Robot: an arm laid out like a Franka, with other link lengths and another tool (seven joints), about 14 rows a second.
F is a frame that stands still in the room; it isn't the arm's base.
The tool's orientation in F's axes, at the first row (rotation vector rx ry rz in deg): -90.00 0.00 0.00
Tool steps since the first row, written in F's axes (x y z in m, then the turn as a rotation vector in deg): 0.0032 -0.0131 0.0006 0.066 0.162 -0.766; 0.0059 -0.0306 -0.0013 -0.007 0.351 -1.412; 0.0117 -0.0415 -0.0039 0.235 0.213 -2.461; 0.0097 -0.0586 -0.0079 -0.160 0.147 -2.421; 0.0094 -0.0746 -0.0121 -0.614 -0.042 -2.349; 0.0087 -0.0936 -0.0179 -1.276 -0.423 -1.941; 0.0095 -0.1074 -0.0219 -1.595 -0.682 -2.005; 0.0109 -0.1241 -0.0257 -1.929 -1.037 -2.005; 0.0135 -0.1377 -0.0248 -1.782 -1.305 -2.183; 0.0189 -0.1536 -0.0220 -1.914 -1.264 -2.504; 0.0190 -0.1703 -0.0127 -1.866 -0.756 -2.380
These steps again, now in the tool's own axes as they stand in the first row. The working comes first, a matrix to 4 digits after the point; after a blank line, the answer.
The tool's axes in the first row as the columns of a matrix, in F's axes (used below as rounded here):
1.0000 0.0000 0.0000
0.0000 0.0000 1.0000
0.0000 -1.0000 0.0000

0.0032 -0.0006 -0.0131 0.066 0.766 0.162; 0.0059 0.0013 -0.0306 -0.007 1.412 0.351; 0.0117 0.0039 -0.0415 0.235 2.461 0.213; 0.0097 0.0079 -0.0586 -0.160 2.421 0.147; 0.0094 0.0121 -0.0746 -0.614 2.349 -0.042; 0.0087 0.0179 -0.0936 -1.276 1.941 -0.423; 0.0095 0.0219 -0.1074 -1.595 2.005 -0.682; 0.0109 0.0257 -0.1241 -1.929 2.005 -1.037; 0.0135 0.0248 -0.1377 -1.782 2.183 -1.305; 0.0189 0.0220 -0.1536 -1.914 2.504 -1.264; 0.0190 0.0127 -0.1703 -1.866 2.380 -0.756
